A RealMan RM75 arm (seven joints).
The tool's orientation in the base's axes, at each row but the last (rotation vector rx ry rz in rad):
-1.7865 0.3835 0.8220
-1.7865 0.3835 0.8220
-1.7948 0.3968 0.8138
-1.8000 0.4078 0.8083
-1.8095 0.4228 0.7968
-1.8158 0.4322 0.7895
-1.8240 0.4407 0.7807
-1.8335 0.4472 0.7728
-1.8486 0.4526 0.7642
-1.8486 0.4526 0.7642
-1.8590 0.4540 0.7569
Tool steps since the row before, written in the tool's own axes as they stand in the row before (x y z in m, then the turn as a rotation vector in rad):
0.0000 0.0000 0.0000 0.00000 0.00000 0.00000
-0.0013 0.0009 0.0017 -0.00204 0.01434 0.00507
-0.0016 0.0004 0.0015 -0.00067 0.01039 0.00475
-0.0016 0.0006 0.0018 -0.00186 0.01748 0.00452
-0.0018 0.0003 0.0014 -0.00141 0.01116 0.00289
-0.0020 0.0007 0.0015 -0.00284 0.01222 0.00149
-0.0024 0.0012 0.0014 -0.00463 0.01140 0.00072
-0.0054 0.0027 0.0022 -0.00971 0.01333 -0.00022
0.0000 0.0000 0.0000 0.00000 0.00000 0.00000
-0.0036 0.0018 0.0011 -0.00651 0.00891 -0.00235
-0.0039 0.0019 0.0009 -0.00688 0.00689 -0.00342
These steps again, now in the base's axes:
0.0000 0.0000 0.0000 0.00000 0.00000 0.00000
-0.0021 0.0011 0.0000 -0.01201 -0.00087 -0.00951
-0.0019 0.0011 0.0005 -0.00849 0.00046 -0.00766
-0.0021 0.0013 0.0003 -0.01366 -0.00251 -0.01168
-0.0019 0.0010 0.0007 -0.00888 -0.00162 -0.00730
-0.0023 0.0010 0.0006 -0.01013 -0.00341 -0.00673
-0.0029 0.0007 0.0005 -0.01067 -0.00393 -0.00475
-0.0062 0.0007 0.0014 -0.01526 -0.00580 -0.00233
0.0000 0.0000 0.0000 0.00000 0.00000 0.00000
-0.0041 0.0002 0.0010 -0.00957 -0.00590 -0.00097
-0.0043 -0.0001 0.0011 -0.00828 -0.00609 0.00094

